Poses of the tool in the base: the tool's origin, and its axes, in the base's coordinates. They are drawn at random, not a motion.
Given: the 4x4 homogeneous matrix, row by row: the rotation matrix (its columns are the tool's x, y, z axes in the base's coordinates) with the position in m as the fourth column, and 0 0 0 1 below. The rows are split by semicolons.
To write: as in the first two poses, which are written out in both.
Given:
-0.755 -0.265 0.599 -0.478; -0.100 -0.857 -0.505 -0.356; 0.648 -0.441 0.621 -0.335; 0 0 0 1
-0.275 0.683 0.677 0.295; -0.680 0.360 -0.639 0.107; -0.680 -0.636 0.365 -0.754; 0 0 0 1
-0.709 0.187 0.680 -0.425; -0.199 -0.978 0.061 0.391; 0.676 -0.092 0.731 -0.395; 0 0 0 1
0.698 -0.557 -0.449 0.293; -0.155 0.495 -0.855 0.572; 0.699 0.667 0.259 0.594; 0 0 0 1
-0.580 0.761 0.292 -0.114; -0.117 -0.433 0.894 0.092; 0.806 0.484 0.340 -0.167; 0 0 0 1
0.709 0.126 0.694 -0.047; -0.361 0.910 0.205 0.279; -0.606 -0.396 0.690 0.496; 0 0 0 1
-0.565 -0.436 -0.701 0.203; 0.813 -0.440 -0.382 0.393; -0.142 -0.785 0.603 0.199; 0 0 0 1
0.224 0.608 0.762 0.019; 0.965 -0.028 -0.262 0.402; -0.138 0.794 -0.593 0.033; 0 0 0 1
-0.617 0.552 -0.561 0.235; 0.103 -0.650 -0.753 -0.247; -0.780 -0.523 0.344 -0.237; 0 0 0 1
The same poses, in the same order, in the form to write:
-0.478 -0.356 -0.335 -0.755 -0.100 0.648 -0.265 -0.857 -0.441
0.295 0.107 -0.754 -0.275 -0.680 -0.680 0.683 0.360 -0.636
-0.425 0.391 -0.395 -0.709 -0.199 0.676 0.187 -0.978 -0.092
0.293 0.572 0.594 0.698 -0.155 0.699 -0.557 0.495 0.667
-0.114 0.092 -0.167 -0.580 -0.117 0.806 0.761 -0.433 0.484
-0.047 0.279 0.496 0.709 -0.361 -0.606 0.126 0.910 -0.396
0.203 0.393 0.199 -0.565 0.813 -0.142 -0.436 -0.440 -0.785
0.019 0.402 0.033 0.224 0.965 -0.138 0.608 -0.028 0.794
0.235 -0.247 -0.237 -0.617 0.103 -0.780 0.552 -0.650 -0.523

